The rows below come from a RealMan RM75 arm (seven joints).
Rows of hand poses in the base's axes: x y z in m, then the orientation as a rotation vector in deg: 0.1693 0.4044 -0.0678 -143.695 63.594 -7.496; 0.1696 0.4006 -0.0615 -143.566 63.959 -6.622; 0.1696 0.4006 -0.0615 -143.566 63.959 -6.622; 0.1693 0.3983 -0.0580 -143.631 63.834 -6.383; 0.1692 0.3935 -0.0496 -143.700 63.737 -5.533; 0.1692 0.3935 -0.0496 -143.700 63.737 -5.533; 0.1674 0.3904 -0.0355 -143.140 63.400 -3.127; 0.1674 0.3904 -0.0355 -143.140 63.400 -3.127; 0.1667 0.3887 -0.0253 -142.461 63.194 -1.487; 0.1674 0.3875 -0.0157 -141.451 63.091 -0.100; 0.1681 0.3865 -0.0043 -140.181 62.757 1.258; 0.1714 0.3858 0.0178 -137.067 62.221 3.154; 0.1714 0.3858 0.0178 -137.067 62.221 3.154; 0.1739 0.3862 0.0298 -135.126 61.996 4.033; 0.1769 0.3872 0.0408 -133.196 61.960 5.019; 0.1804 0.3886 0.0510 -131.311 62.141 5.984
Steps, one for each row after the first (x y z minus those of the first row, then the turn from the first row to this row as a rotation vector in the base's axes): 0.0003 -0.0038 0.0063 0.285 0.603 -0.147; 0.0003 -0.0038 0.0063 0.285 0.603 -0.147; 0.0000 -0.0061 0.0098 0.340 0.740 -0.015; -0.0001 -0.0109 0.0182 0.575 1.269 0.186; -0.0001 -0.0109 0.0182 0.575 1.269 0.186; -0.0019 -0.0140 0.0323 1.888 2.504 0.613; -0.0019 -0.0140 0.0323 1.888 2.504 0.613; -0.0026 -0.0157 0.0425 3.021 3.265 0.816; -0.0019 -0.0169 0.0521 4.328 3.794 0.833; -0.0012 -0.0179 0.0635 5.913 4.168 0.936; 0.0021 -0.0186 0.0856 9.306 4.266 0.789; 0.0021 -0.0186 0.0856 9.306 4.266 0.789; 0.0046 -0.0182 0.0976 11.303 4.175 0.575; 0.0076 -0.0172 0.1086 13.262 4.225 0.243; 0.0111 -0.0158 0.1188 15.107 4.350 -0.237
